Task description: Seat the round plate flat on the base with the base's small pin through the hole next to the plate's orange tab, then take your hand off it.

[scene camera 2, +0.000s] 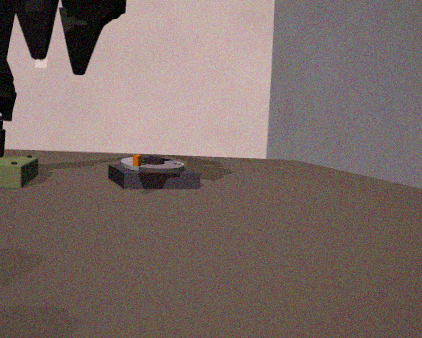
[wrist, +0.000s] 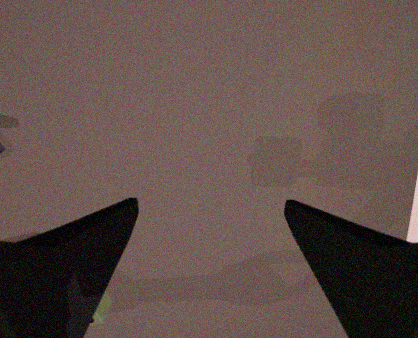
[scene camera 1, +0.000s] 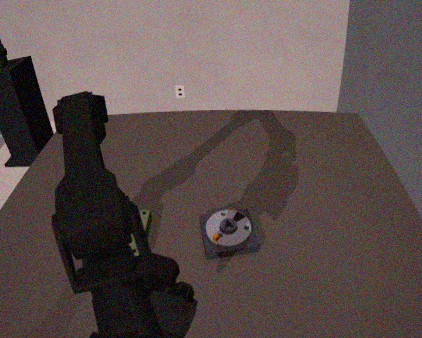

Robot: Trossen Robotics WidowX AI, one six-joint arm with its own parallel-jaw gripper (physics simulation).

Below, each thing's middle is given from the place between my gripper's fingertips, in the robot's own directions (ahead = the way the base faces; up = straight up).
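Picture the round plate (scene camera 1: 213,231) for me: my gripper is 0.12 m short of it, 0.33 m to the right of it and 0.11 m above it.
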